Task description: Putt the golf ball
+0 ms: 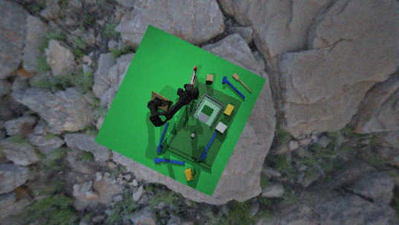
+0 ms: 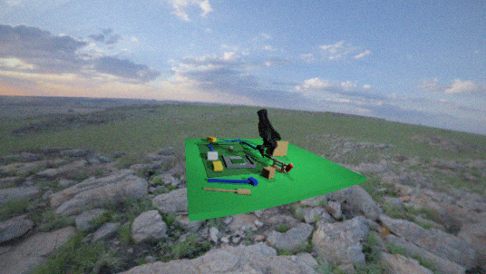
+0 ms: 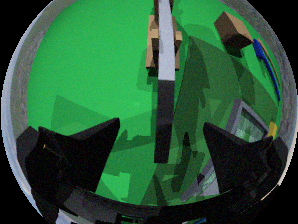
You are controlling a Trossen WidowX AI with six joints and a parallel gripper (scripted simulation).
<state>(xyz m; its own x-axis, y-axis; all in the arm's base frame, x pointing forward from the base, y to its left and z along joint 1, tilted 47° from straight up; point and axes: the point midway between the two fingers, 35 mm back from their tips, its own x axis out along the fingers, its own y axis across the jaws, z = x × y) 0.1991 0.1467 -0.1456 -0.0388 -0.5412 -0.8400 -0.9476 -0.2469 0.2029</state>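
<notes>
Right now my gripper tip is 110 mm to the right of the red putter and 40 mm past it. The rest, counted from my gripper tip: wooden stand: 120 mm to the left, 40 mm behind, 20 mm below; wooden block: 230 mm to the left, 80 mm ahead, 30 mm below; dark green course: 280 mm ahead, 180 mm to the right, 50 mm below.
</notes>
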